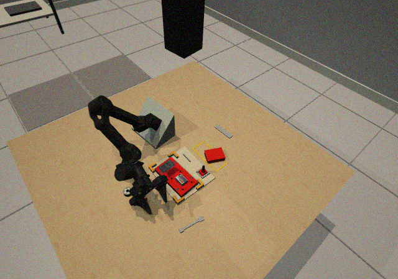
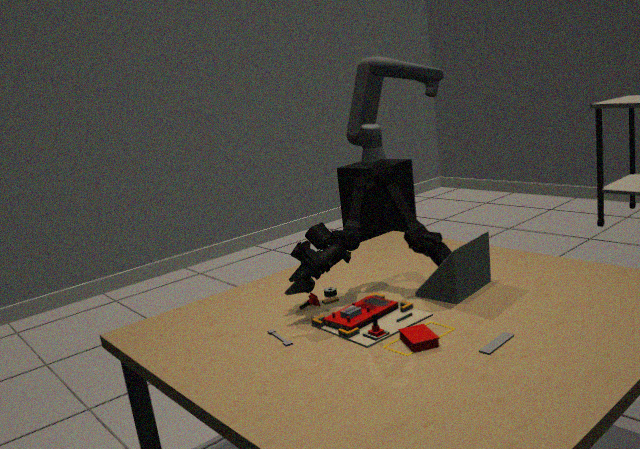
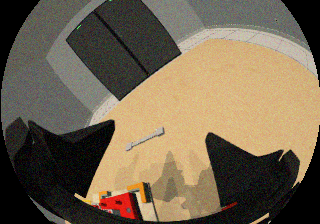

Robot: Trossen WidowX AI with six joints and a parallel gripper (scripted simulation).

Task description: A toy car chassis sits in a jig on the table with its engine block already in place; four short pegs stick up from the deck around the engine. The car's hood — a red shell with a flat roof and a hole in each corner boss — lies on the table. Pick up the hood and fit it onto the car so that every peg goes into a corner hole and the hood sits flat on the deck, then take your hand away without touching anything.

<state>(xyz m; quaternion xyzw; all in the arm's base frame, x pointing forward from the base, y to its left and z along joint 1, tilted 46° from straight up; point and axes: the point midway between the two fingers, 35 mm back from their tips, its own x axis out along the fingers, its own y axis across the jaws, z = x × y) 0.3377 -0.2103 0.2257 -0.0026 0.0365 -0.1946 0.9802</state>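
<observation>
Right now my gripper tip is 420 mm to the right of the hood, 80 mm above it and 30 mm past it. Also, from my gripper tip: grey bar 120 mm ahead, 90 mm below, 70 mm to the left; then wheel 200 mm behind, 90 mm below, 20 mm to the right; then tan block 150 mm behind, 90 mm below, 20 mm to the left.
</observation>
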